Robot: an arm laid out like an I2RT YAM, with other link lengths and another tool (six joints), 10 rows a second.
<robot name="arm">
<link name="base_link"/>
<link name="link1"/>
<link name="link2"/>
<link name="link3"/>
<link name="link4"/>
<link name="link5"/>
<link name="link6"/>
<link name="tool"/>
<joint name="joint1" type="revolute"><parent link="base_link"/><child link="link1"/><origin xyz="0.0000 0.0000 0.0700" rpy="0.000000 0.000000 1.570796"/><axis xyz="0 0 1"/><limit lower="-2.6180" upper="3.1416"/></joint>
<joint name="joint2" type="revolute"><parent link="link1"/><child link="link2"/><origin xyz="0.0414 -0.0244 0.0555" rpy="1.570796 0.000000 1.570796"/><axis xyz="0 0 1"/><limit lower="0.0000" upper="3.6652"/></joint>
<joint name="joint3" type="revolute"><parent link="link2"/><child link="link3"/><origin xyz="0.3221 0.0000 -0.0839" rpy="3.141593 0.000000 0.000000"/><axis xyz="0 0 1"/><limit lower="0.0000" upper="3.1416"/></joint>
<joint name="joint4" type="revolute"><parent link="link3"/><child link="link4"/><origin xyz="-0.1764 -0.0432 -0.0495" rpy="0.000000 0.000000 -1.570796"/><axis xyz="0 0 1"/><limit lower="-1.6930" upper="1.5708"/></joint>
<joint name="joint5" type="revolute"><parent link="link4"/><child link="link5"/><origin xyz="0.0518 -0.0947 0.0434" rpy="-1.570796 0.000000 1.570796"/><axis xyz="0 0 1"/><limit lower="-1.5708" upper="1.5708"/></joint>
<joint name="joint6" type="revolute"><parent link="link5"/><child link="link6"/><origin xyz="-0.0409 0.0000 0.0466" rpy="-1.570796 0.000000 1.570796"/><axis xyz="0 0 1"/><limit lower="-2.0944" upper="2.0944"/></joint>
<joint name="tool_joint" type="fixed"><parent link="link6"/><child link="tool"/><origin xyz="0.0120 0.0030 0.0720" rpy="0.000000 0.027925 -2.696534"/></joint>
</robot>
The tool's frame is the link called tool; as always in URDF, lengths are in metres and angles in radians.
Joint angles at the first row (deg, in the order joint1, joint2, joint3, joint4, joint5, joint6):
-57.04 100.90 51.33 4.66 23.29 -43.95
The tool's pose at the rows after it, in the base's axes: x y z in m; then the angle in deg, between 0 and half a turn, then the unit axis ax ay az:
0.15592 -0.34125 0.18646 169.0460 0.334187 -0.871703 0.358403
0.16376 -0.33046 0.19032 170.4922 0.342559 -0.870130 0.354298
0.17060 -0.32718 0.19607 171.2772 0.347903 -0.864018 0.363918
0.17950 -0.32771 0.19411 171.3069 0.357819 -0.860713 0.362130
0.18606 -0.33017 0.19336 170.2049 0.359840 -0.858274 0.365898
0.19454 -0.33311 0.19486 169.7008 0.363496 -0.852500 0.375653
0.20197 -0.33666 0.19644 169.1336 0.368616 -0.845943 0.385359
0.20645 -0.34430 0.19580 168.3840 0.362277 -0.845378 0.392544
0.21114 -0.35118 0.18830 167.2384 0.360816 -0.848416 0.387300
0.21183 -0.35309 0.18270 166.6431 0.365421 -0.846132 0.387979
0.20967 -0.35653 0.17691 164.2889 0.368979 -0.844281 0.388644
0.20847 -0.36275 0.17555 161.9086 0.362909 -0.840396 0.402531
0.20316 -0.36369 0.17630 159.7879 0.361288 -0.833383 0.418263
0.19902 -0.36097 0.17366 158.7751 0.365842 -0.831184 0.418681
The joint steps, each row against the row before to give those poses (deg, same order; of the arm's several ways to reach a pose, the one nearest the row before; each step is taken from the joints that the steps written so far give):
0.61 0.08 3.94 -9.47 -6.31 3.42
1.75 -1.31 0.19 -2.14 -0.63 1.07
1.15 -0.79 0.09 0.27 -0.09 0.08
1.14 1.05 0.96 -0.26 0.26 -0.17
1.06 0.97 0.79 0.26 1.67 0.09
1.05 0.79 0.71 1.05 1.14 -0.26
0.80 0.79 0.70 1.14 0.97 -0.71
0.08 1.40 1.05 1.06 1.14 0.17
0.18 2.29 1.41 -0.09 1.15 0.27
0.00 0.88 -0.78 1.75 0.35 -0.79
0.00 1.05 -0.62 1.50 2.01 -1.23
0.00 0.88 -0.88 3.24 2.63 -0.97
-0.09 -0.35 -2.64 4.31 2.12 -1.75
0.00 -0.26 -1.76 1.59 0.71 -0.97

